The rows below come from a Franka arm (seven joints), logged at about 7 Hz.
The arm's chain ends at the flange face. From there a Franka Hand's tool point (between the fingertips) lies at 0.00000 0.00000 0.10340 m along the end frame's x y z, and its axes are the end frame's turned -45 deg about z.
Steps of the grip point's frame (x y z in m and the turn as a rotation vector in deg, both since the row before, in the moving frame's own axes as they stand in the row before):
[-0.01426, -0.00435, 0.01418, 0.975, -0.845, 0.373]
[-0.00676, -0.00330, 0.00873, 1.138, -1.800, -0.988]
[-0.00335, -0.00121, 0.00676, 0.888, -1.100, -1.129]
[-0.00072, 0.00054, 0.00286, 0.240, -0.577, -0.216]
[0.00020, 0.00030, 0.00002, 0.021, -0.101, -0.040]
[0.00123, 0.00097, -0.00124, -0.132, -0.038, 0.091]
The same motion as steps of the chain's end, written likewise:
[-0.01084, 0.00718, 0.01421, 0.092, -1.287, 0.373]
[-0.00337, 0.00157, 0.00880, -0.468, -2.077, -0.988]
[-0.00069, 0.00122, 0.00679, -0.150, -1.406, -1.129]
[0.00091, 0.00046, 0.00287, -0.238, -0.578, -0.216]
[0.00051, -0.00003, 0.00002, -0.057, -0.086, -0.040]
[0.00144, -0.00040, -0.00124, -0.120, 0.066, 0.091]

